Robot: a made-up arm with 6 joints.
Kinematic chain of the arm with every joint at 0, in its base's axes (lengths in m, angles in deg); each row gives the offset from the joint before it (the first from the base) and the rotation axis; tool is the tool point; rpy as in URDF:
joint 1: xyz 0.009 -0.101 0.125 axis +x
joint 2: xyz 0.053 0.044 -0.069 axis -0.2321 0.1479 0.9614
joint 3: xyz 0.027 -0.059 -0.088 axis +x
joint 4: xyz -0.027 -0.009 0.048 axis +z
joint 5: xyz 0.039 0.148 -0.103 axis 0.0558 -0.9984 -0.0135
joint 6: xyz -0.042 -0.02 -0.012 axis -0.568 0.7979 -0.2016
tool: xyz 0.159 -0.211 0.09 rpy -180 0 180
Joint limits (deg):
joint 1: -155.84..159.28
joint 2: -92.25..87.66
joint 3: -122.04..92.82
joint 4: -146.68..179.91
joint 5: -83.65..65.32
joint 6: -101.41..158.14
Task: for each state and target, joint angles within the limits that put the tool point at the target. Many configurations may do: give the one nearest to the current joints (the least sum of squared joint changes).
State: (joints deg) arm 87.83 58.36 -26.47 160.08 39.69 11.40
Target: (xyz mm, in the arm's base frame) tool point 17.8 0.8 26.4
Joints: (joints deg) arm 86.69 87.64 -33.96 177.11 24.26 14.19
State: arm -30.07 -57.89 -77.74 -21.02 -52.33 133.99
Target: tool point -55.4 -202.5 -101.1
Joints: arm 21.05 -62.95 -66.07 -6.22 -49.51 134.93
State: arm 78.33 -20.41 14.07 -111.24 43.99 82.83
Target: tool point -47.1 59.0 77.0
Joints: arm 114.55 -5.66 23.64 -101.07 54.89 80.53
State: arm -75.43 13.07 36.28 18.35 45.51 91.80
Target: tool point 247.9 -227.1 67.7
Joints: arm -66.09 24.95 37.06 23.05 34.84 94.57
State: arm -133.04 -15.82 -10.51 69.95 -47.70 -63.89
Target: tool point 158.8 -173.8 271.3
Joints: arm -122.70 -54.84 2.95 56.66 0.31 -59.71
